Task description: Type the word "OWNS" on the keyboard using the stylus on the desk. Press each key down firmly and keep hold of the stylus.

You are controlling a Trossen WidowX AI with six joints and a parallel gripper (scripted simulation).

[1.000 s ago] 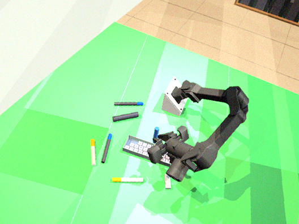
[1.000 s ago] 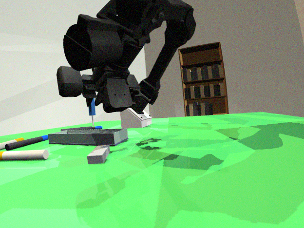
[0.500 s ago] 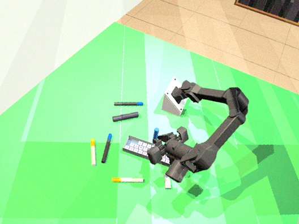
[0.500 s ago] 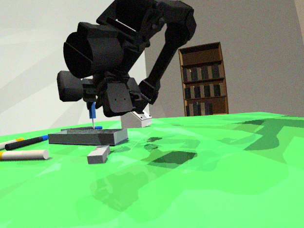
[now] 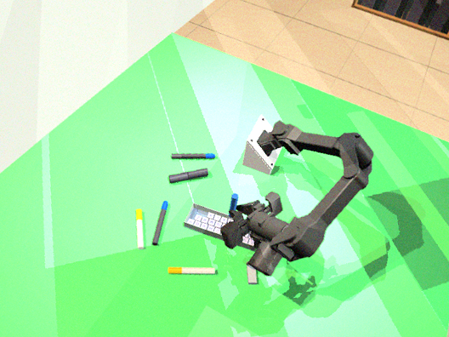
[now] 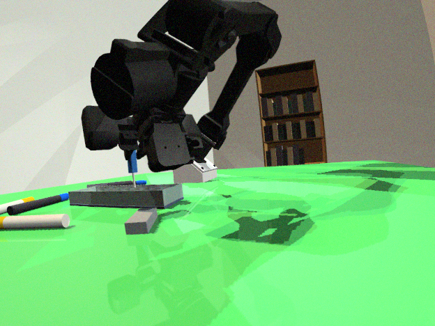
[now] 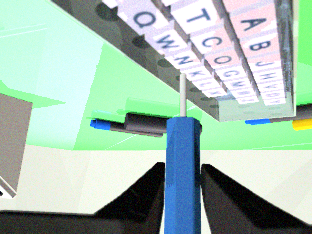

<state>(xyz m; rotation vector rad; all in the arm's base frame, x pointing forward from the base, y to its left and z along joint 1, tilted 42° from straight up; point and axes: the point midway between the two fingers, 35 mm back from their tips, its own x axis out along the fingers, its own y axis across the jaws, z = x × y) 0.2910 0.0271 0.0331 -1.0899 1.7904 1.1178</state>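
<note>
My gripper tip is now 10 mm above the blue stylus. From my gripper tip the other things lie so: grey block 110 mm to the left, 110 mm ahead, 70 mm below; then grey stylus tip 50 mm below.
</note>
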